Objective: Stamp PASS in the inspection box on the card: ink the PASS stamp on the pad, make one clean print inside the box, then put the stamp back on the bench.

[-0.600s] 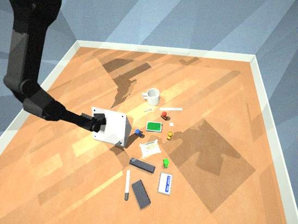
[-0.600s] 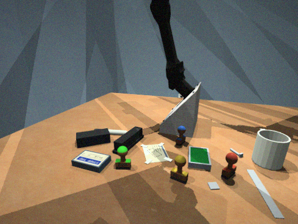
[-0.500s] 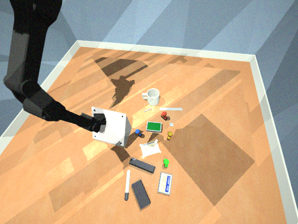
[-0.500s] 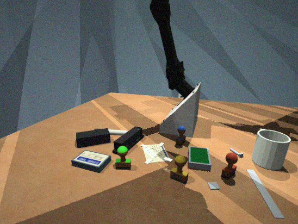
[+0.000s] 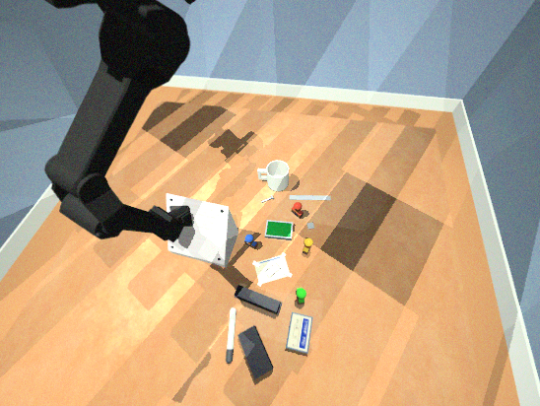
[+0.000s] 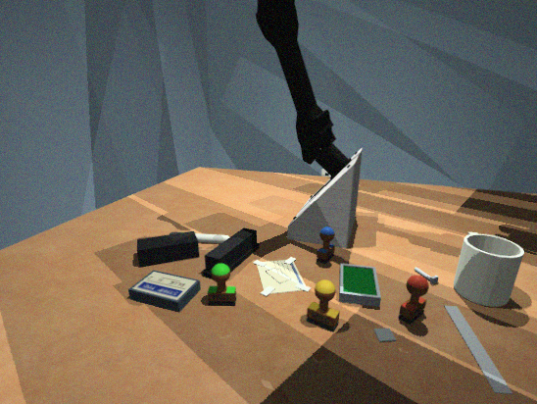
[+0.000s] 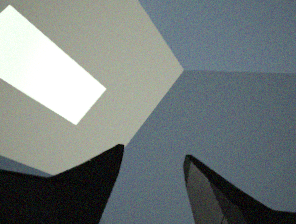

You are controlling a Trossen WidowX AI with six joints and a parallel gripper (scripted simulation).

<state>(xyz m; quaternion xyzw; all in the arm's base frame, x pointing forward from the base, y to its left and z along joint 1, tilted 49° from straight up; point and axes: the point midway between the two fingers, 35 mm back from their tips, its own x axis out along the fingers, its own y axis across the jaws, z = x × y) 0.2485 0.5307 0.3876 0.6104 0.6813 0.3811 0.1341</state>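
Now: the green stamp 83 cm below my gripper tip, 24 cm to the right of it and 24 cm ahead of it. The rest, counted from my gripper tip: mug: 81 cm below, 16 cm to the left, 12 cm ahead; red stamp: 83 cm below, 22 cm ahead, 3 cm to the left; blue stamp: 83 cm below, 10 cm to the right, 7 cm ahead.
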